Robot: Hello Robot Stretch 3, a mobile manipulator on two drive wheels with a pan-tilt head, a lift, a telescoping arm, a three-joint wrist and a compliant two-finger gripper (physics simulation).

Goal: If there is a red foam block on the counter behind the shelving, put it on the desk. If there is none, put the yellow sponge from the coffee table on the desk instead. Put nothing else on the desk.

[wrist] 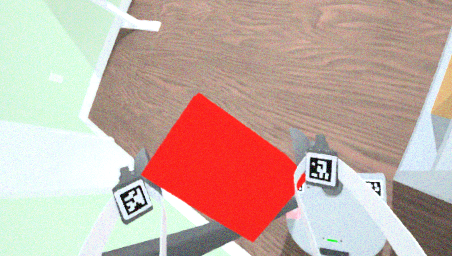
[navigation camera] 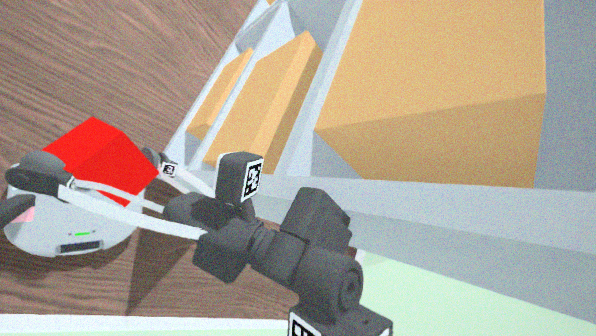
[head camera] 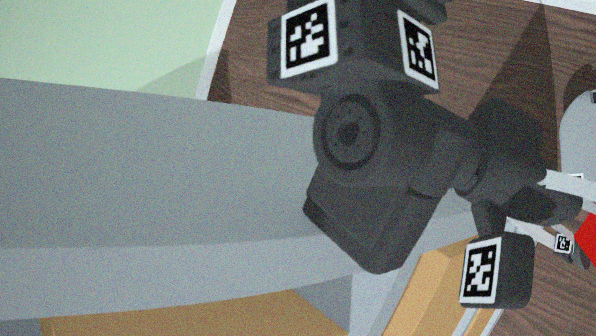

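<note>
A red foam block (head camera: 588, 237) (navigation camera: 107, 150) (wrist: 220, 172) is held between the two fingers of my gripper (navigation camera: 99, 166) (wrist: 223, 155), tilted, with a fingertip against each of two opposite sides. In the wrist view it hangs over the wood floor beside my round pale base (navigation camera: 75, 222) (wrist: 345, 212), partly covering it. At the right edge of the head camera view, part of the block and one fingertip show. The desk, the counter and the yellow sponge cannot be made out in these views.
Pale grey shelving (head camera: 150, 170) (navigation camera: 475, 210) (wrist: 422, 145) with orange boxes (navigation camera: 430, 75) (head camera: 200, 310) stands close beside my wrist and arm. The green wall (head camera: 100, 40) meets the wood floor (wrist: 300, 65) (navigation camera: 100, 60). A white bar (wrist: 145, 25) shows near the wall at upper left.
</note>
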